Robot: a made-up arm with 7 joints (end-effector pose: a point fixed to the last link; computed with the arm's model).
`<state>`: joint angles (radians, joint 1 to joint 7).
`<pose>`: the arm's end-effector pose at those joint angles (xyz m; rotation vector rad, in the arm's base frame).
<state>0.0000 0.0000 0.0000 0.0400 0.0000 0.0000 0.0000</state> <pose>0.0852 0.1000 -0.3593 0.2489 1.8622 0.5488</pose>
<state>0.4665 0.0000 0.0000 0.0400 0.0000 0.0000 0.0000</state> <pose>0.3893 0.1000 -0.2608 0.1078 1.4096 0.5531</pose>
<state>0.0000 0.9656 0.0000 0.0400 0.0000 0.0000 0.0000</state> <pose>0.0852 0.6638 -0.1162 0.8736 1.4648 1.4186</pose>
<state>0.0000 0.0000 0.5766 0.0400 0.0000 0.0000 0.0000</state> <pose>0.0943 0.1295 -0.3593 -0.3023 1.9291 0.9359</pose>
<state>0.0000 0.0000 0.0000 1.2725 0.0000 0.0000 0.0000</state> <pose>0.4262 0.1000 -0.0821 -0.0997 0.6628 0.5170</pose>
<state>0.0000 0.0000 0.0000 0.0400 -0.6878 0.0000 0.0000</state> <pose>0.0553 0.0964 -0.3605 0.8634 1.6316 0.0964</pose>
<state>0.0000 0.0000 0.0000 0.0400 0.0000 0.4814 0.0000</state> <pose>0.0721 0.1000 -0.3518 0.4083 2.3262 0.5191</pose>
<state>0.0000 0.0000 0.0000 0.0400 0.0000 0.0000 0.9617</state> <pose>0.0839 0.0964 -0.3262 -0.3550 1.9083 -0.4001</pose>
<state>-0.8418 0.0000 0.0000 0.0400 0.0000 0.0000 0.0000</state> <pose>-0.4473 0.1000 -0.1703 0.5387 2.6704 0.4764</pose>
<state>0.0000 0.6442 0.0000 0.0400 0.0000 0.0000 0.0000</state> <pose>0.0852 0.5060 -0.2572 0.6705 1.6357 1.1400</pose>
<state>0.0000 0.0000 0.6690 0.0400 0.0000 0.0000 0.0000</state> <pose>0.0941 0.1345 -0.3593 -0.3943 1.9286 0.9961</pose>
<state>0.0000 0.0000 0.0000 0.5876 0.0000 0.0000 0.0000</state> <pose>0.2790 0.1000 -0.2907 0.0845 1.3307 0.5517</pose>
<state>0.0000 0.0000 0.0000 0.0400 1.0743 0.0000 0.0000</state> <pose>0.1099 0.1385 -0.3583 -0.8352 1.8973 1.2077</pose>
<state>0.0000 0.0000 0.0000 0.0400 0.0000 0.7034 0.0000</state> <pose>0.0676 0.1000 -0.3464 0.4874 2.5386 0.4952</pose>
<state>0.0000 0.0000 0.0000 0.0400 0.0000 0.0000 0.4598</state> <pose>0.0846 0.0942 -0.3439 -0.0403 1.9266 0.0979</pose>
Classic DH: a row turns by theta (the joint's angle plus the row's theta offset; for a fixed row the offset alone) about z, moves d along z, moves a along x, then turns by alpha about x. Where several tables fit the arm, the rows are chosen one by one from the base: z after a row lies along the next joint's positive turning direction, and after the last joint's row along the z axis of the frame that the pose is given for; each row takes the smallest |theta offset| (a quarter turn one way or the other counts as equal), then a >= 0, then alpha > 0; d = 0 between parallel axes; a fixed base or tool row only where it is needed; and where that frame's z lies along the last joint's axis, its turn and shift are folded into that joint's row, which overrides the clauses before.
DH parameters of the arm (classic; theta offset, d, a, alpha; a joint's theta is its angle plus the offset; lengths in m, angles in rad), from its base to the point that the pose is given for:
base (fixed): 0 0.33 0.03 1.5708
joint 1: -1.5708 -0.15 0.03 -1.5708
joint 2: -1.5708 0.01 0.02 1.5708
joint 3: 1.5708 -0.28 0.02 1.5708
joint 4: 0 -0.01 -0.01 -1.5708
joint 5: 0 -0.35 0.03 -1.5708
joint 6: 1.5708 -0.01 0.01 -1.5708
joint 7: 0.8861 0.0019 0.0359 2.736
tool (fixed): 1.383 -0.0088 0 0

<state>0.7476 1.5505 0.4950 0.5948 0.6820 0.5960 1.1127</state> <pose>0.1611 0.6910 0.5169 -0.3648 0.1852 0.5111</pose>
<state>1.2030 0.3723 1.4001 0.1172 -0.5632 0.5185 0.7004</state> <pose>0.6204 0.3931 0.1616 -1.0321 0.8703 0.0442</pose>
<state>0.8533 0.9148 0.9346 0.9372 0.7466 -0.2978 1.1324</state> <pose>0.2607 0.6539 0.3995 -0.1799 -0.9528 0.4207</pose>
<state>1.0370 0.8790 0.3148 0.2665 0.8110 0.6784 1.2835</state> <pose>0.4346 0.6252 0.2602 -1.0282 0.3209 -0.2918</pose>
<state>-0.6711 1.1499 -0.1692 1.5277 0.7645 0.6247 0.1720</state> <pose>0.1885 0.3559 -0.0923 0.5687 1.7222 0.3774</pose>
